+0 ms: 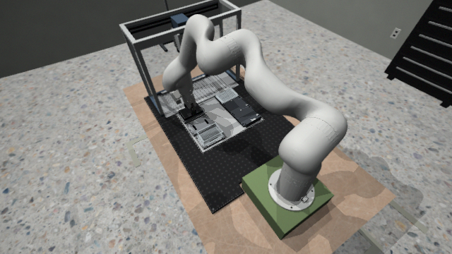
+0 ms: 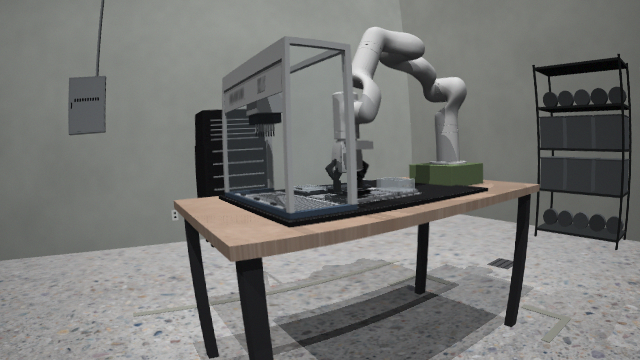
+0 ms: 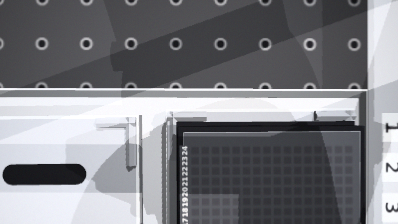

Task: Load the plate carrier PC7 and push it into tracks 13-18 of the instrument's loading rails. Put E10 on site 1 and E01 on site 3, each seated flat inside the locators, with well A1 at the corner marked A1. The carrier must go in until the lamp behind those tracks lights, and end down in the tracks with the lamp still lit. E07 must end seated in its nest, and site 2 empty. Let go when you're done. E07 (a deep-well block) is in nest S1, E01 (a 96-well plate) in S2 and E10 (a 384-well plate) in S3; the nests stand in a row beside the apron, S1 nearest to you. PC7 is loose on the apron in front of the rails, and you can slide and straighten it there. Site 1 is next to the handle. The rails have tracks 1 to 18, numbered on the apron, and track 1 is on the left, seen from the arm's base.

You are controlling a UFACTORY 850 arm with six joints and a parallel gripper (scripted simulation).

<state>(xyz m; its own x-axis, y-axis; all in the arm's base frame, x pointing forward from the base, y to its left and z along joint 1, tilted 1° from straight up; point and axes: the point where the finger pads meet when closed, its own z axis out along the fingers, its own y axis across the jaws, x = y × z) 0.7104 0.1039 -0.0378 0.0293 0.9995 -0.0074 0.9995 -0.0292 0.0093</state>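
The dark plate carrier PC7 is 260 mm to the right of my hand, 110 mm behind it and 20 mm below it. Also, from my hand: nest S2 (110 mm behind, 40 mm below); then deep-well block E07 (220 mm behind, 10 mm below); then dark 384-well plate E10 (10 mm below).
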